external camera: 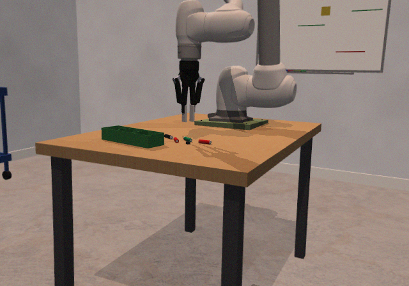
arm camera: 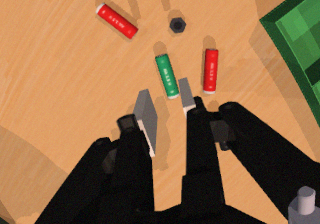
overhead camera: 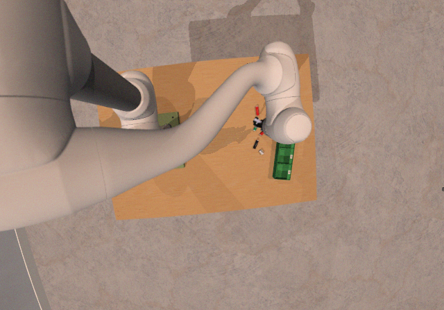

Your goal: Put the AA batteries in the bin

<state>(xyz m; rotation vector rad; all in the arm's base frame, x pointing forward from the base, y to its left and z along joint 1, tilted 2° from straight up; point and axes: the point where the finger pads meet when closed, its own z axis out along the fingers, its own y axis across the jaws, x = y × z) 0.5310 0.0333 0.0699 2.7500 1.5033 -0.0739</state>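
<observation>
Right now the green AA battery is 10 cm below my hand. Round my hand: small white block (2 cm ahead, 14 cm to the right, 10 cm below); then small black round piece (5 cm ahead, 3 cm to the left, 10 cm below); then black AA battery (1 cm behind, 9 cm to the right, 10 cm below).
</observation>
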